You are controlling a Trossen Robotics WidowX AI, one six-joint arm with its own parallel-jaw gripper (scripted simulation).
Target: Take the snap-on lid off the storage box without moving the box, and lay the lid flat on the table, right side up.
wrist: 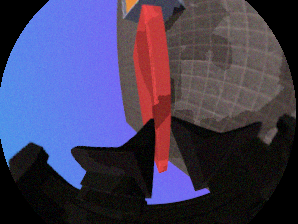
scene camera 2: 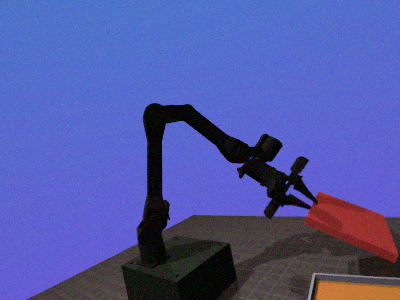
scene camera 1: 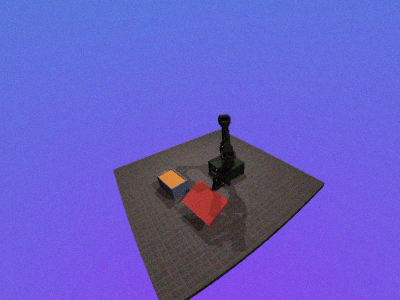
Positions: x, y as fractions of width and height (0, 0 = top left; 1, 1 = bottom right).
Labels:
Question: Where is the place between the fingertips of the gripper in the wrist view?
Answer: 0.54, 0.54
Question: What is the gripper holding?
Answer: A red lid.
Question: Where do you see a red lid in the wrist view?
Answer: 0.51, 0.27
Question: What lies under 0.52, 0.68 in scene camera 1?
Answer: A red lid.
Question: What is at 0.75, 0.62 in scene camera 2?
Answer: The gripper.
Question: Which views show the red lid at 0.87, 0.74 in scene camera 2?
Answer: The wrist view, scene camera 2 and scene camera 1: all of them.

